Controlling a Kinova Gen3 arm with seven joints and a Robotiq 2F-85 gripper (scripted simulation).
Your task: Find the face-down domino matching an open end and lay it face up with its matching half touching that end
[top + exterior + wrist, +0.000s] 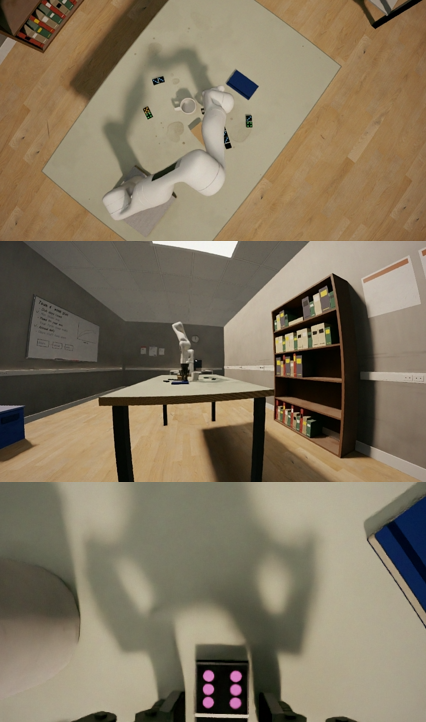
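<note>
Right now the domino is 10 mm below my hand. The rest, counted from my hand: white mug: 100 mm to the left, 70 mm behind, 10 mm above; tan block: 130 mm behind, 20 mm to the right.
</note>
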